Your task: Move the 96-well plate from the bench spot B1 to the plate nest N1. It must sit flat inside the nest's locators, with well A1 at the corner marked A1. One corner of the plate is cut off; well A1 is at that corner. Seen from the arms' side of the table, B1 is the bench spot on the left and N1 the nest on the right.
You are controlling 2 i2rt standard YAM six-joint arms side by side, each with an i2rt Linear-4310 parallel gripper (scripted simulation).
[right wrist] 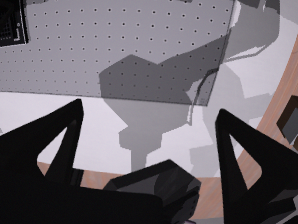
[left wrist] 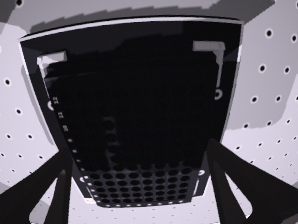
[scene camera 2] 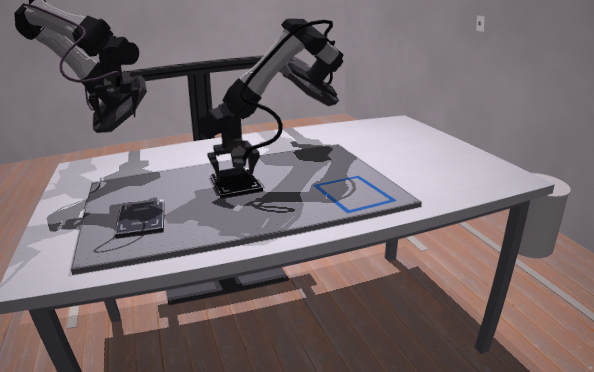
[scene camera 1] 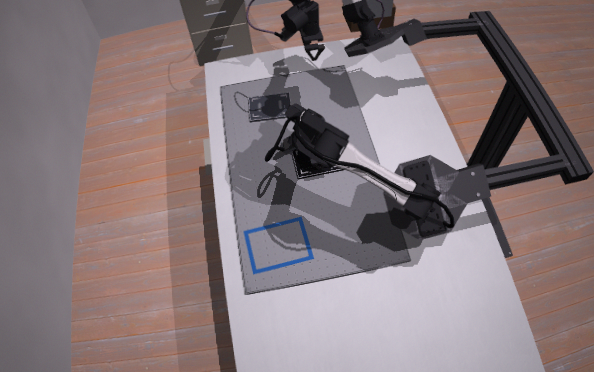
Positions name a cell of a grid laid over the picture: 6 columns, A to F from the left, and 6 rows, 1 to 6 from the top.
Scene:
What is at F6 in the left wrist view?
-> My left gripper.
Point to a black 96-well plate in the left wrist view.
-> C5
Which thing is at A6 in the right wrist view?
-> My right gripper.

